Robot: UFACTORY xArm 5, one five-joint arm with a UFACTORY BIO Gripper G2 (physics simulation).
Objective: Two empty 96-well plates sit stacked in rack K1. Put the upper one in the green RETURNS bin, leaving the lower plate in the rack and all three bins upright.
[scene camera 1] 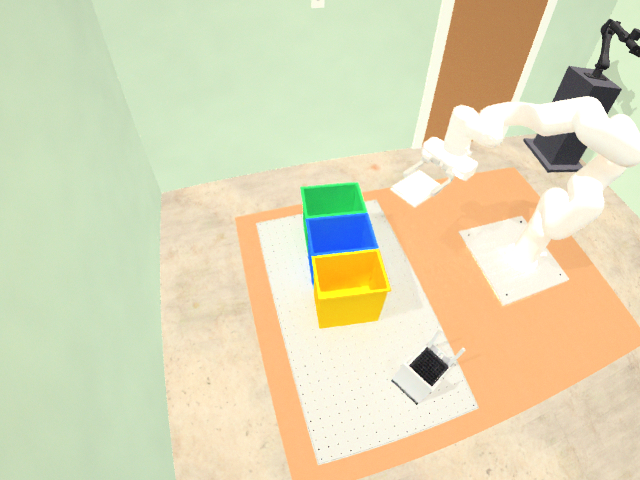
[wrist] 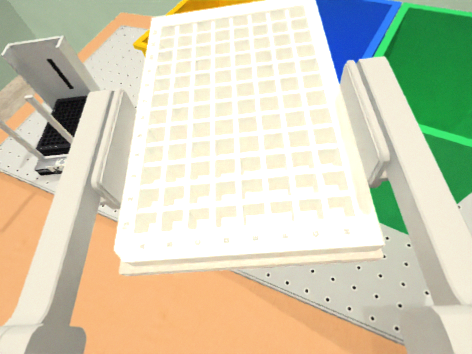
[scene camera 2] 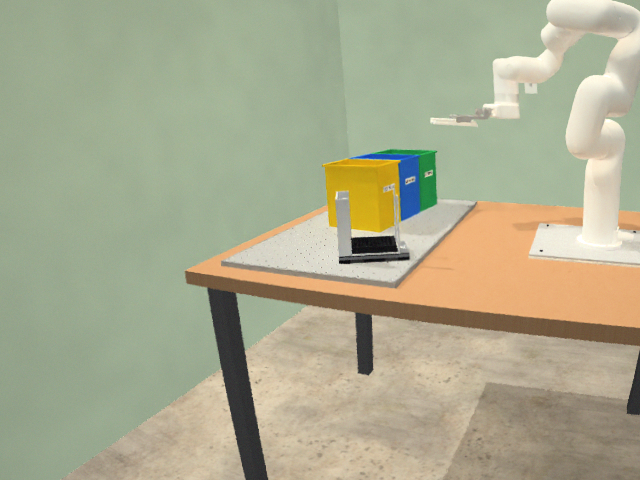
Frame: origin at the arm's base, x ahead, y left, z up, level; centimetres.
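Seen in the pictures: end effector, tool point: (scene camera 1: 422, 181) (wrist: 235, 134) (scene camera 2: 460, 118); arm's base, origin of the base link: (scene camera 1: 521, 258) (scene camera 2: 598, 243).
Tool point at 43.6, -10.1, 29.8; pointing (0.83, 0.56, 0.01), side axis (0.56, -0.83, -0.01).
Pixels of each thing's top centre, then the offset from my tool point to it, as dx, dy, dz. Level surfaces: height alone.
- white 96-well plate, middle of its top: (wrist: 232, 88) (scene camera 1: 418, 184) (scene camera 2: 453, 118) +1.8, +1.2, +0.2
- green bin, middle of its top: (wrist: 450, 64) (scene camera 1: 332, 199) (scene camera 2: 404, 151) +23.4, -7.0, -11.5
- black lower plate, middle of its top: (wrist: 68, 120) (scene camera 2: 368, 241) (scene camera 1: 423, 371) +5.9, +43.7, -26.1
- rack K1, middle of its top: (wrist: 17, 72) (scene camera 2: 370, 193) (scene camera 1: 438, 354) +5.1, +43.1, -14.8
- perforated grey board, its level: dz -29.5
- orange table, its level: dz -30.8
My gripper (scene camera 1: 420, 182) (scene camera 2: 463, 119) (wrist: 241, 129) is shut on a white 96-well plate (scene camera 1: 413, 190) (scene camera 2: 444, 121) (wrist: 225, 100), gripping its two long sides. The plate is about level, above the bins' rims and to the right of the green bin (scene camera 1: 333, 200) (scene camera 2: 428, 188) (wrist: 435, 75) in scene camera 1. The black lower plate (scene camera 1: 428, 366) (scene camera 2: 373, 244) (wrist: 60, 125) sits in rack K1 (scene camera 1: 413, 382) (scene camera 2: 343, 222) (wrist: 37, 65). The green, blue (scene camera 1: 341, 232) (scene camera 2: 409, 196) and yellow (scene camera 1: 351, 307) (scene camera 2: 361, 196) bins stand upright in a row.
The bins and rack stand on a perforated grey board (scene camera 1: 351, 413) (scene camera 2: 289, 253) (wrist: 345, 295) on the orange table (scene camera 1: 496, 356) (scene camera 2: 496, 289) (wrist: 175, 310). The yellow bin is nearest the rack, the green one farthest. The rack has a tall back wall and two thin front posts.
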